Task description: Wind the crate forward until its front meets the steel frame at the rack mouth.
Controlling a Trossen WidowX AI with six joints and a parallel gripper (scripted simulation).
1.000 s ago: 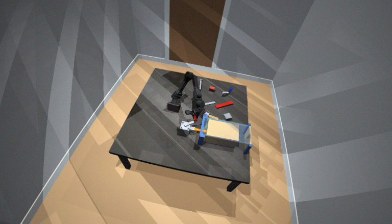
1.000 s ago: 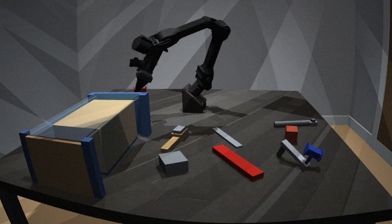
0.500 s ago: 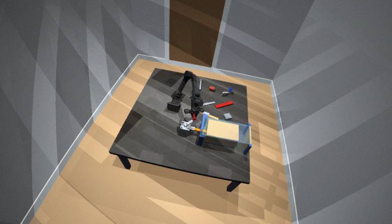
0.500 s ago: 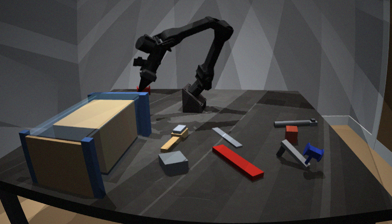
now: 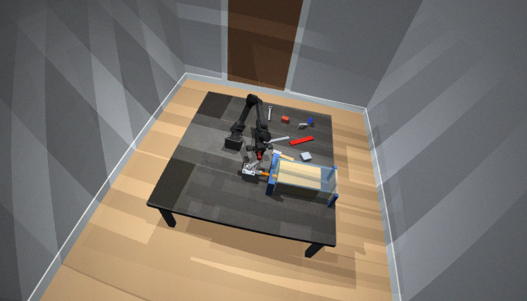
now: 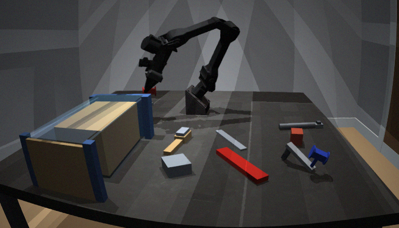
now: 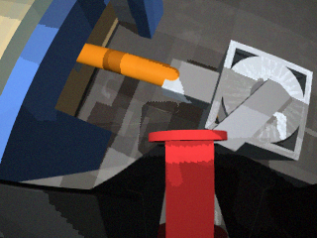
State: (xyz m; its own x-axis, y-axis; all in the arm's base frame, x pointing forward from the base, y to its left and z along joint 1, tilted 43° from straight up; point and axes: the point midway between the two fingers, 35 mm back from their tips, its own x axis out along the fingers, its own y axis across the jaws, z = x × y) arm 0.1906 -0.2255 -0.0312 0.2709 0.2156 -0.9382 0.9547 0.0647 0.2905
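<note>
My gripper tip is 80 mm past the grey winch, 70 mm to the left of it and 110 mm above it. From my gripper tip the other things lie so: clear-panelled cubby: 340 mm ahead, 110 mm to the right, 30 mm below; red spool-shaped grip: 20 mm to the left, 10 mm below; wooden-handled tool: 190 mm ahead, 150 mm to the left, 130 mm below.
</note>
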